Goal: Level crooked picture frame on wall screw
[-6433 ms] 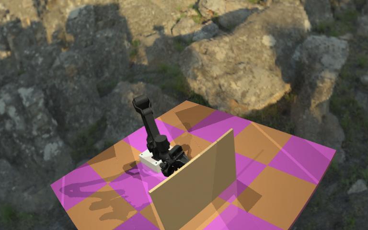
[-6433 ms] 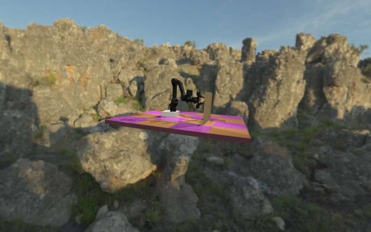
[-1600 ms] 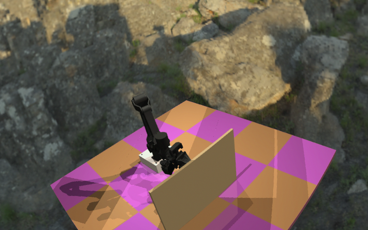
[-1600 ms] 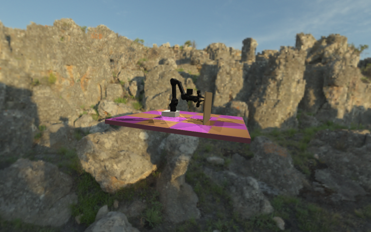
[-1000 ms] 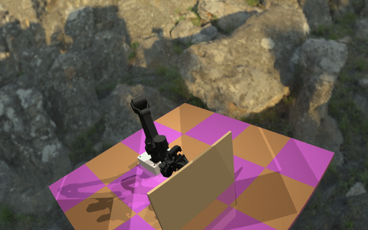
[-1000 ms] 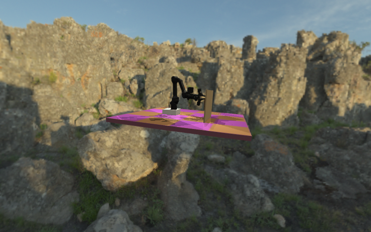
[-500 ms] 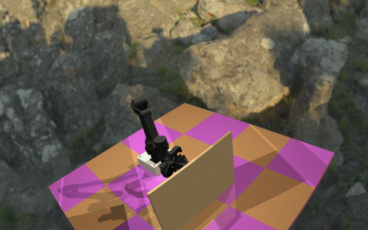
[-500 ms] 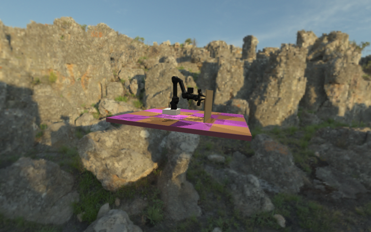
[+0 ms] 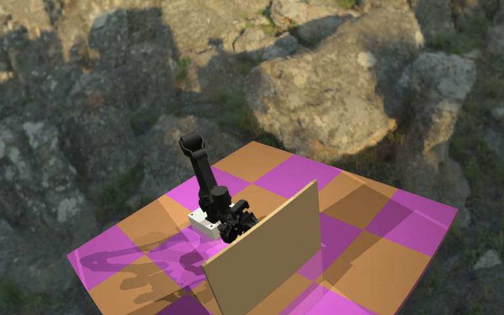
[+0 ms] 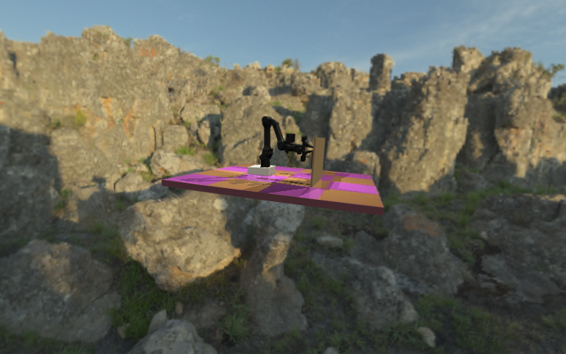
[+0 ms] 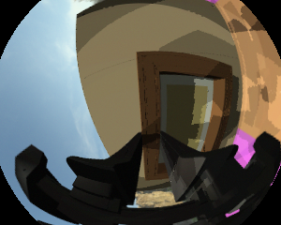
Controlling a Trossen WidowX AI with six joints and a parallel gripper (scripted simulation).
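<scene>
My gripper tip is now 1 cm short of the picture frame, 1 cm to the right of it and 5 cm above it. Round my gripper tip: wall panel 2 cm ahead, 1 cm to the right, 7 cm below.
</scene>
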